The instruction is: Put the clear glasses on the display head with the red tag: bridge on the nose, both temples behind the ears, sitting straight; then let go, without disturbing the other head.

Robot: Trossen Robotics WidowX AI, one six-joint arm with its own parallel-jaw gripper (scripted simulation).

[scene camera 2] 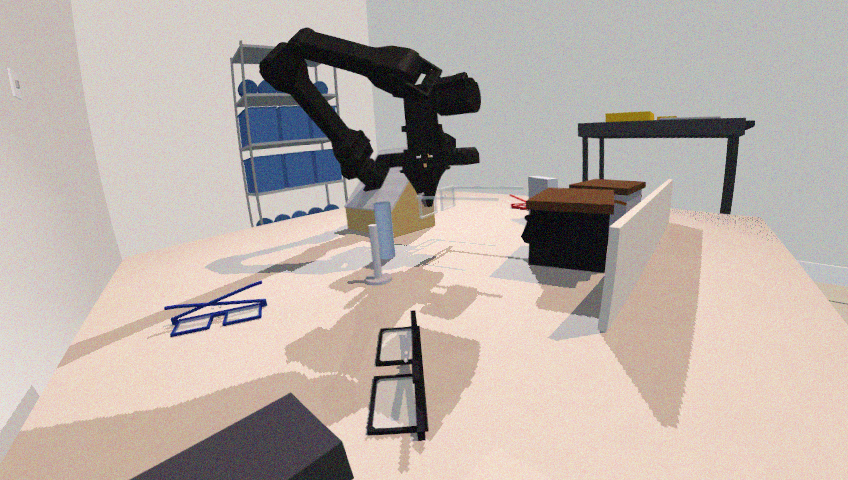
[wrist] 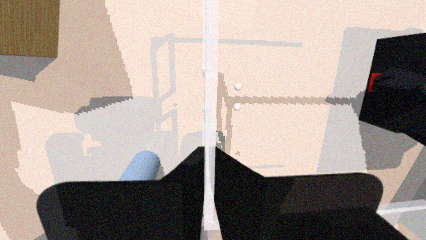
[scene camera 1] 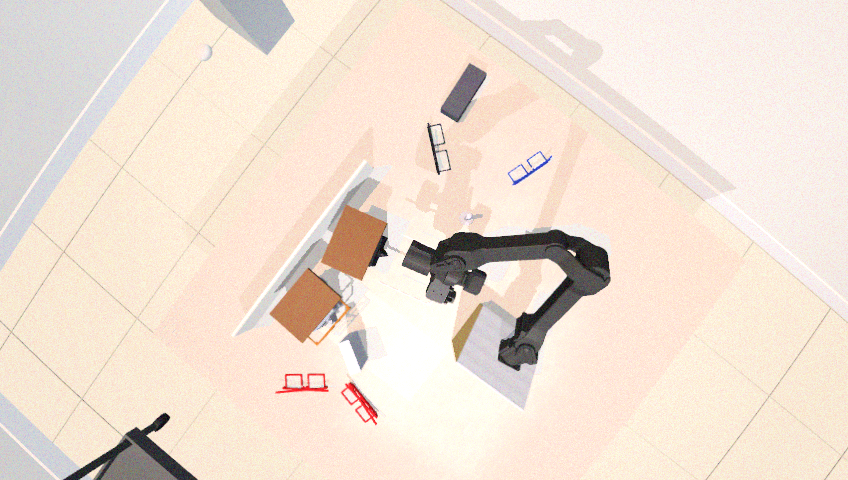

Labels:
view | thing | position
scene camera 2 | my gripper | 428,206
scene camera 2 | dark box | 285,432
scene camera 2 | light blue post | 383,220
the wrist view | my gripper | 206,153
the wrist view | light blue post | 145,165
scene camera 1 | my gripper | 446,267
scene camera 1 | dark box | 472,78
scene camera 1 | small white box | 351,346

